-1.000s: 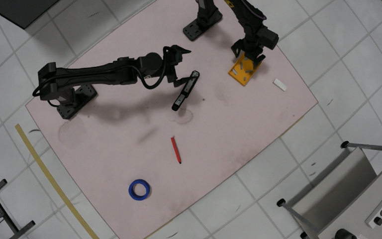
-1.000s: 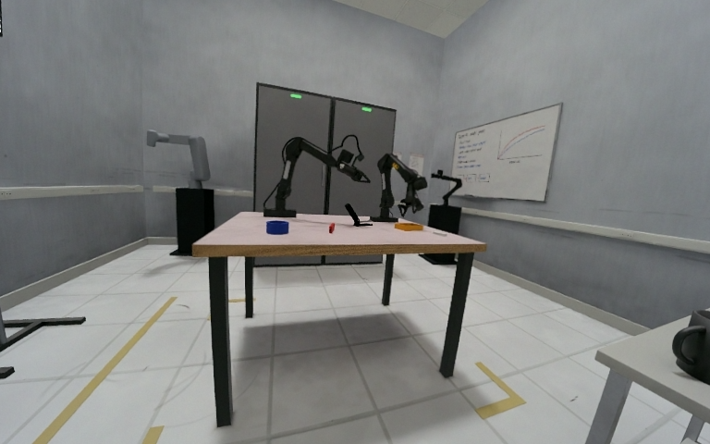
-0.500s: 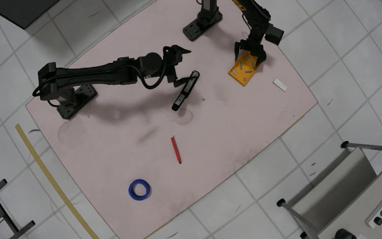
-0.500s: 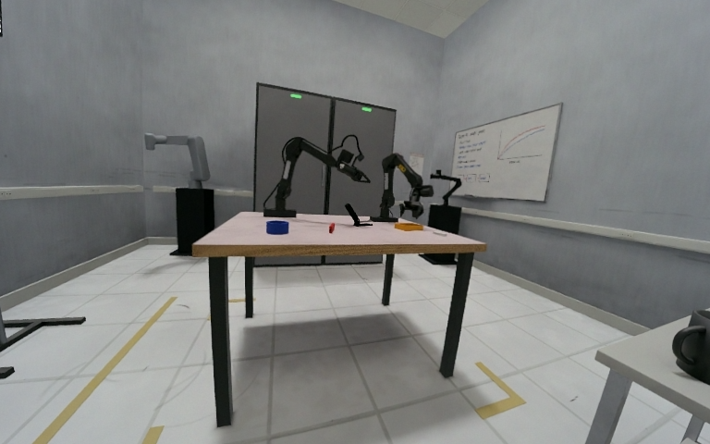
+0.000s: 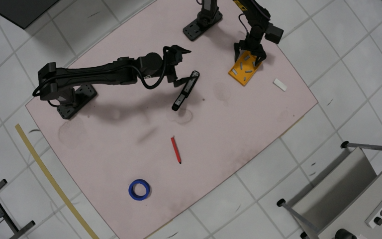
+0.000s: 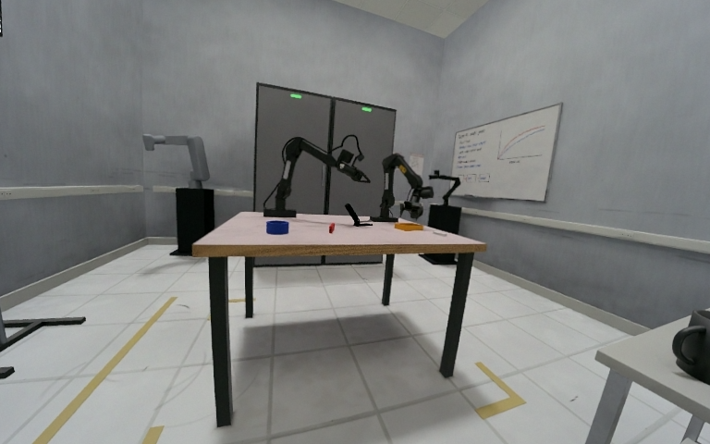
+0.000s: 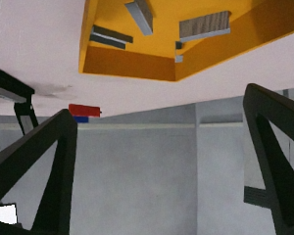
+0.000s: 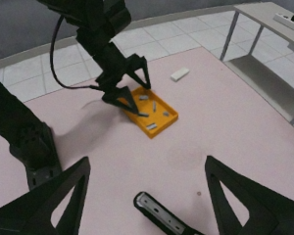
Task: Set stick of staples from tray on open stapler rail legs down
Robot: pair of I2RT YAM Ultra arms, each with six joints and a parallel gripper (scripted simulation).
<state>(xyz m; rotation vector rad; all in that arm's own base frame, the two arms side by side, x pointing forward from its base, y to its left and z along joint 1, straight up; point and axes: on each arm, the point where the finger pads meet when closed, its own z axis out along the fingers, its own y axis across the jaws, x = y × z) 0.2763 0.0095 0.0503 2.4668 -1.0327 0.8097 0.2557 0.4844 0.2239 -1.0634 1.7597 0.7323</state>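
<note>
Now: left hand 60 mm above the orange tray and 10 mm short of it. The rest, counted from my left hand: stapler lid 340 mm to the right, 10 mm above; black stapler 300 mm to the right, 30 mm behind, 20 mm below; white block 170 mm ahead, 110 mm to the left, 60 mm below.
</note>
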